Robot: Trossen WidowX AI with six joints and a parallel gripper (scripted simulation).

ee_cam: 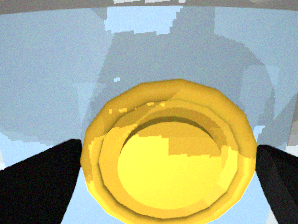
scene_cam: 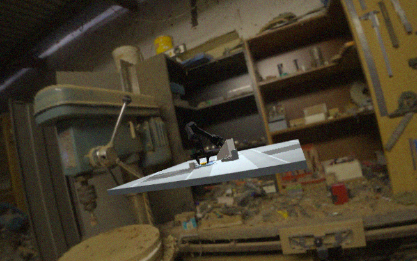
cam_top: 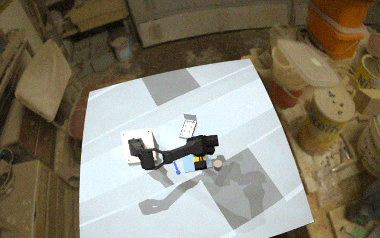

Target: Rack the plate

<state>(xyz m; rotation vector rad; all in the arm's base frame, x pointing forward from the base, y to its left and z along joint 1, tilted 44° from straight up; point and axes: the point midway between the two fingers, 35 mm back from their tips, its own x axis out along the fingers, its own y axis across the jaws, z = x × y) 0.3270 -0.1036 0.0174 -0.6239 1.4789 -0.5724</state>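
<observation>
Right now the light blue mat is 20 mm behind my gripper tip, 10 mm to the left of it and 10 mm below it. Round my gripper tip: yellow plate: 10 mm above; beige cup: 90 mm ahead, 50 mm to the right, 20 mm above; blue spoon: 130 mm behind, 30 mm to the right, 10 mm below.
</observation>
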